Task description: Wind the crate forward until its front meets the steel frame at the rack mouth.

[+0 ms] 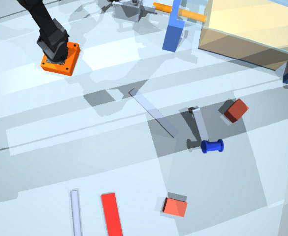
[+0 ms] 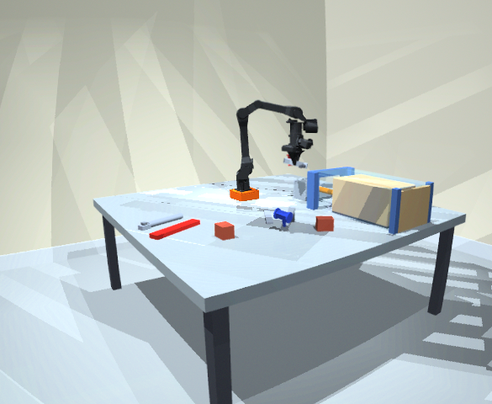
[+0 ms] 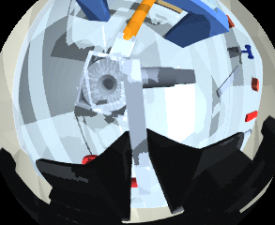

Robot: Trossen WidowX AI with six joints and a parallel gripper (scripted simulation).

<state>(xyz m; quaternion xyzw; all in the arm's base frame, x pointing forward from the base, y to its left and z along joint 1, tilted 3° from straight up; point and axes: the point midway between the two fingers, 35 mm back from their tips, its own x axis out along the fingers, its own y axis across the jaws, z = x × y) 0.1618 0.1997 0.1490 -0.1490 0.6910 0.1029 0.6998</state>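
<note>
My gripper tip is 6 cm past the red knob, 2 cm to the right of it and 2 cm below it. Round my gripper tip: round winch: 13 cm below, 4 cm to the left, 1 cm ahead; grey crank handle: 2 cm behind, 1 cm above; blue steel frame: 19 cm ahead, 6 cm below, 4 cm to the left.
</note>
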